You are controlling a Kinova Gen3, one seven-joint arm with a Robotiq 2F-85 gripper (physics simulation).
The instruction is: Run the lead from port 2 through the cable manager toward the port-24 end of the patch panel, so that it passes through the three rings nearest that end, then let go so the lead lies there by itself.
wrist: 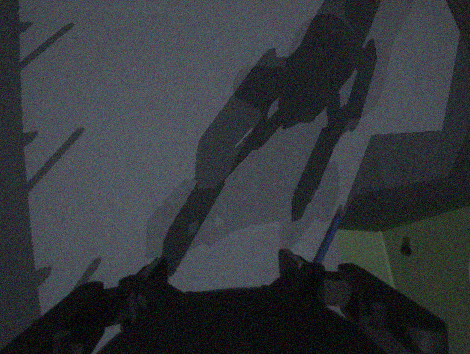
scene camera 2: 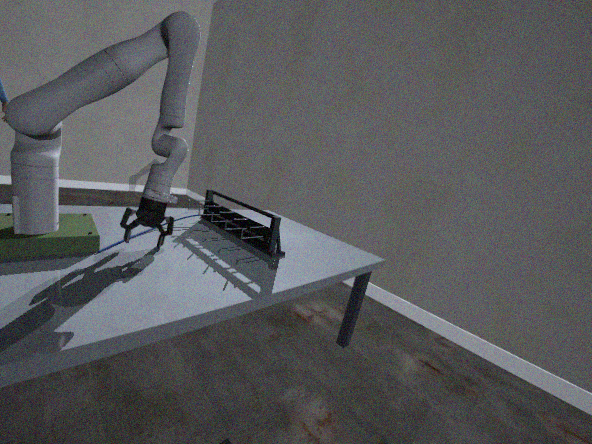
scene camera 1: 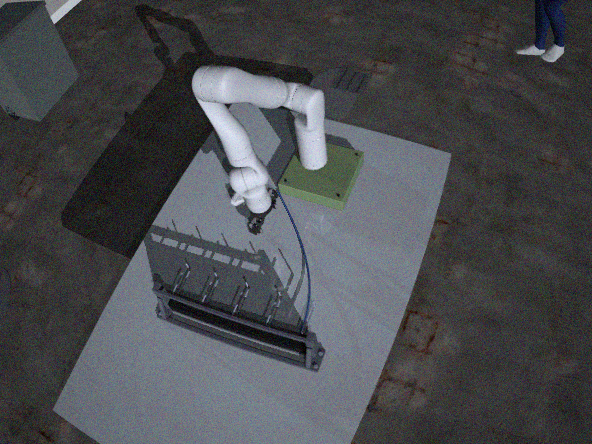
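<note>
The blue lead (scene camera 1: 298,232) (scene camera 2: 112,246) (wrist: 328,239) leaves the right end of the patch panel (scene camera 1: 312,349) (scene camera 2: 275,235) in scene camera 1 and curves over the table to the green base's corner. It lies outside the wire rings (scene camera 1: 242,296) that stand in a row along the panel. The far-left end in scene camera 1 is the end away from the lead. My gripper (scene camera 1: 266,216) (scene camera 2: 143,243) (wrist: 224,266) is open and empty above the table, between the base and the panel. In the wrist view the lead runs behind the right finger, not between the fingertips.
The green base block (scene camera 1: 325,177) (scene camera 2: 75,235) (wrist: 425,260) carries the arm at the back of the white table (scene camera 1: 375,240) (scene camera 2: 320,255). The panel's shadow falls on the table on its ring side. A grey cabinet (scene camera 1: 37,65) and a person's legs (scene camera 1: 549,25) are beyond the table.
</note>
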